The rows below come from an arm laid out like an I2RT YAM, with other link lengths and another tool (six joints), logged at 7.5 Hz.
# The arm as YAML. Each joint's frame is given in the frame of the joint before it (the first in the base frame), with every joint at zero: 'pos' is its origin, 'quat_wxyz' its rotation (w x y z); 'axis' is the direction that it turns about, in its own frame. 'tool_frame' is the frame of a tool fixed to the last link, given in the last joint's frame.
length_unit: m
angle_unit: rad
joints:
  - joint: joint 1
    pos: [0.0, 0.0, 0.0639]
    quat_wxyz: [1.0, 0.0, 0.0, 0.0]
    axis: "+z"
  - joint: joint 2
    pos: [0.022, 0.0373, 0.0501]
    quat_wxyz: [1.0, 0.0, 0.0, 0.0]
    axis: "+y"
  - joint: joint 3
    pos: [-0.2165, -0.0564, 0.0]
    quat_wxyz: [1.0, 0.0, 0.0, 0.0]
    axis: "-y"
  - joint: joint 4
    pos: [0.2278, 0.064, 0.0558]
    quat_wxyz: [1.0, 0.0, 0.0, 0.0]
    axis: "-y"
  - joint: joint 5
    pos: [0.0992, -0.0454, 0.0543]
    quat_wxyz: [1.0, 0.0, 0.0, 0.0]
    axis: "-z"
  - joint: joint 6
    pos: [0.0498, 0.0, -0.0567]
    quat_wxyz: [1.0, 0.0, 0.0, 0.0]
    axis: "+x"
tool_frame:
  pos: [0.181, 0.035, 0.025]
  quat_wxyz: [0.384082, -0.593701, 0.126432, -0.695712]
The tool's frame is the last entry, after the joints.
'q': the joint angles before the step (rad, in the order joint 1, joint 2, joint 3, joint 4, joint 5, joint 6). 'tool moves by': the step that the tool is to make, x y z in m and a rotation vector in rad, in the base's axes. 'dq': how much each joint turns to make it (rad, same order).
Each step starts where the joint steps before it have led.
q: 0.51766 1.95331 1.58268 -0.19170 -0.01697 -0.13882
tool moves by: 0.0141 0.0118 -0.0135 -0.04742 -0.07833 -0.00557
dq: 0.02933 0.07097 -0.00373 0.11911 0.07138 -0.05120
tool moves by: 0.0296 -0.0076 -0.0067 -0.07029 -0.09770 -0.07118
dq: 0.00878 0.08356 0.03430 0.10276 0.12291 -0.06058
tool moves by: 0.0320 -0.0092 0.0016 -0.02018 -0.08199 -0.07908
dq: -0.00497 0.09574 0.06760 0.09273 0.09252 -0.02427
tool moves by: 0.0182 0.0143 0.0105 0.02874 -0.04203 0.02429
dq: -0.00604 0.08928 0.11793 0.02444 -0.02920 -0.00888
